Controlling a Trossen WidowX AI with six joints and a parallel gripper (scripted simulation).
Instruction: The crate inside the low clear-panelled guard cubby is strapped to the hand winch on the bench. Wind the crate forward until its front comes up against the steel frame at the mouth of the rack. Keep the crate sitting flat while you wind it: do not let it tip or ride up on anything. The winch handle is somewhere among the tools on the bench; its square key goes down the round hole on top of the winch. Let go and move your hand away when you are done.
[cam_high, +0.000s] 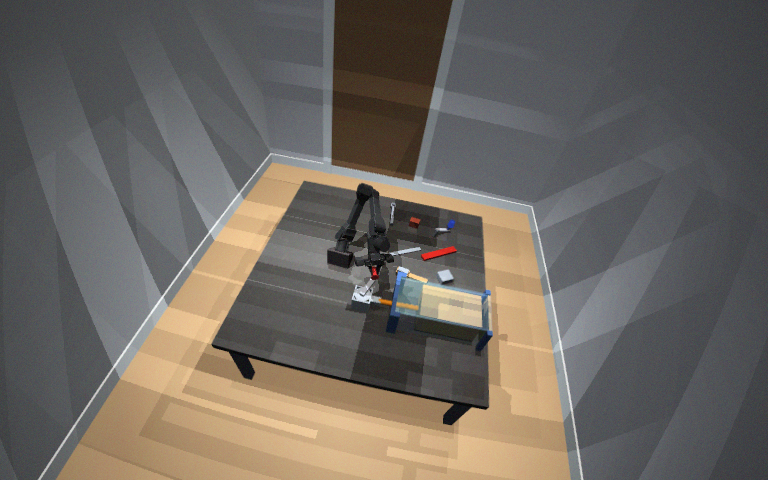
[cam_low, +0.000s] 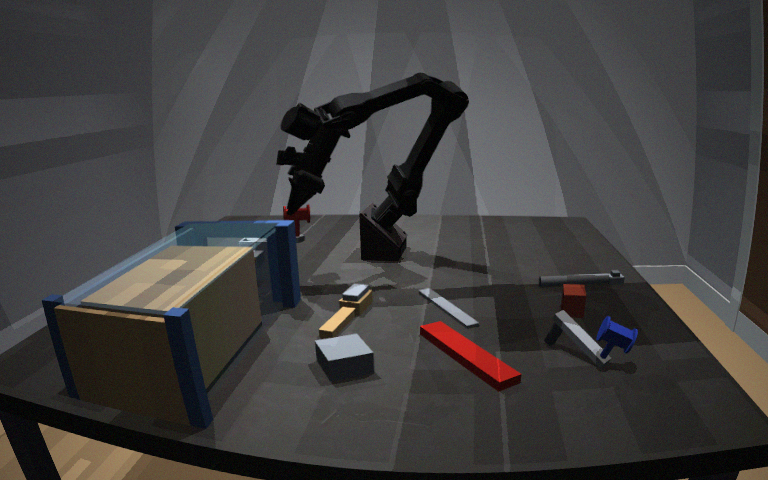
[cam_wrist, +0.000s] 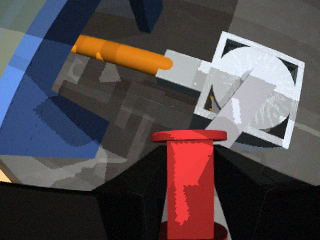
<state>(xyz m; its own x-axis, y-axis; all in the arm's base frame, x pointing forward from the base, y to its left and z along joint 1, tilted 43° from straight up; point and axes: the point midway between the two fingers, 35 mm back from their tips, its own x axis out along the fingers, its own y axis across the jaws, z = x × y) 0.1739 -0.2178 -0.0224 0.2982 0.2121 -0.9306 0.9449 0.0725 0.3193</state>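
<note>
The grey winch is 6 cm behind my gripper tip, 8 cm to the right of it and 12 cm below it. The rest, counted from my gripper tip: clear-panelled cubby (35 cm ahead, 12 cm to the right, 3 cm below); then red spool-shaped grip (2 cm to the left, 2 cm below); then wooden-handled tool (20 cm ahead, 14 cm to the left, 13 cm below).
</note>
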